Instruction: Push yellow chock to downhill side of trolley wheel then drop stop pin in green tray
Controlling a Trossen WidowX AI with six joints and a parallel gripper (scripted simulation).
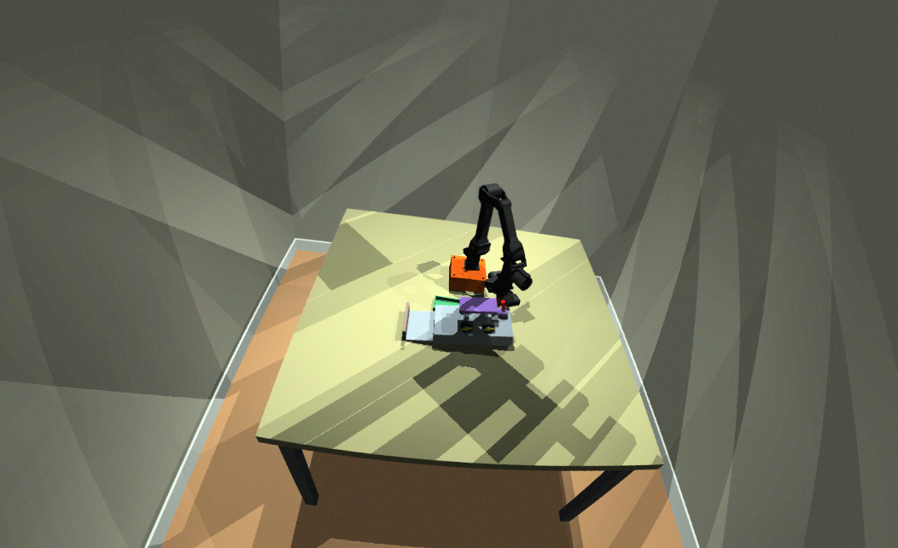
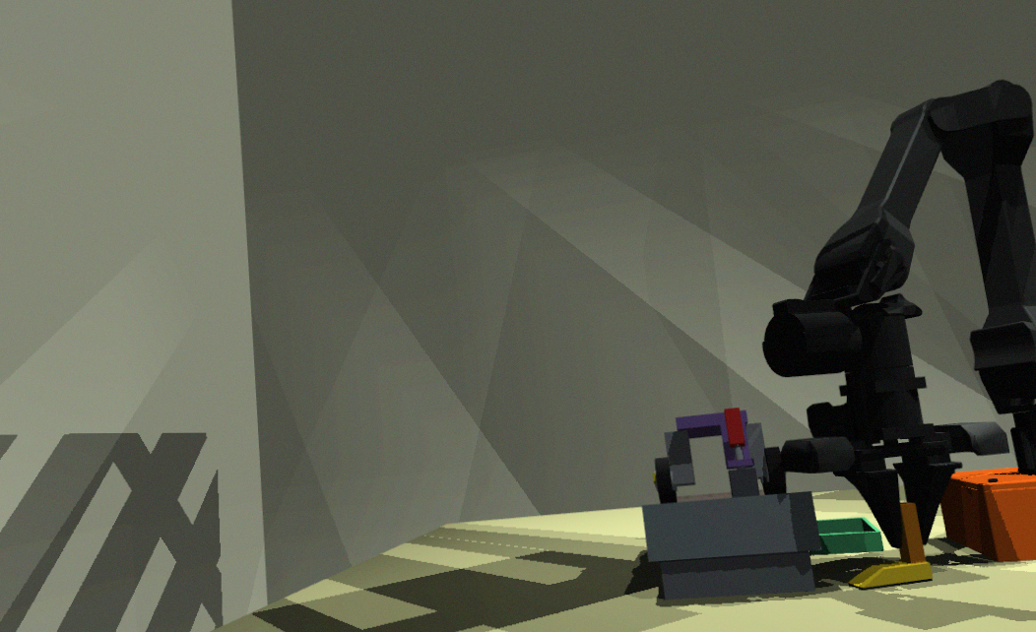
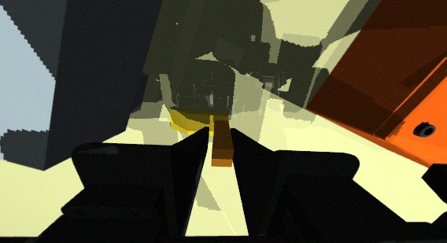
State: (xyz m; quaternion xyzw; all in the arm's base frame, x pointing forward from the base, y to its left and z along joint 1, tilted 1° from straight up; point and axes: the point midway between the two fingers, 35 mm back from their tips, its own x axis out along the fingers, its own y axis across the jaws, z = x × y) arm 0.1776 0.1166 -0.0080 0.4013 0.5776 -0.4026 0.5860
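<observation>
Right now my gripper tip is 15 cm short of the trolley, 11 cm to the left of it and 8 cm below it. The rest, counted from my gripper tip: yellow chock 2 cm ahead, 1 cm to the left, 1 cm below; brown end wall 36 cm to the right, 15 cm ahead; red-headed stop pin 13 cm ahead, 10 cm above, 1 cm to the right.
</observation>
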